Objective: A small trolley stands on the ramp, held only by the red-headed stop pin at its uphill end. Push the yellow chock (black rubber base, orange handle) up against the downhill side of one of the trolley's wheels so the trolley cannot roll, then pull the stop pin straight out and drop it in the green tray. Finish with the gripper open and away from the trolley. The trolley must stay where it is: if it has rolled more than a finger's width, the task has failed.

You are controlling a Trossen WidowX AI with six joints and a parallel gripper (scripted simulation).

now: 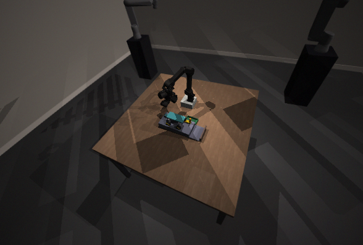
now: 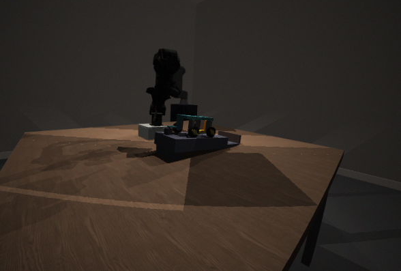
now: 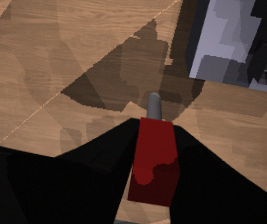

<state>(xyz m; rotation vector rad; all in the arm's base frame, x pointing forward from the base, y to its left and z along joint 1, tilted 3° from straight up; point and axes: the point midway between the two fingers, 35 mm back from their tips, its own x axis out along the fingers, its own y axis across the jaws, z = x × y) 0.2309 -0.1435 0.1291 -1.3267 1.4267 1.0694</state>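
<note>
My gripper tip is now 7 cm short of the yellow chock, 23 cm to the right of it and 9 cm above it. From my gripper tip the other things lie so: red-headed stop pin: right at my gripper tip; then teal trolley: 11 cm ahead, 13 cm to the left, 6 cm below; then grey ramp: 11 cm ahead, 13 cm to the left, 13 cm below.
</note>
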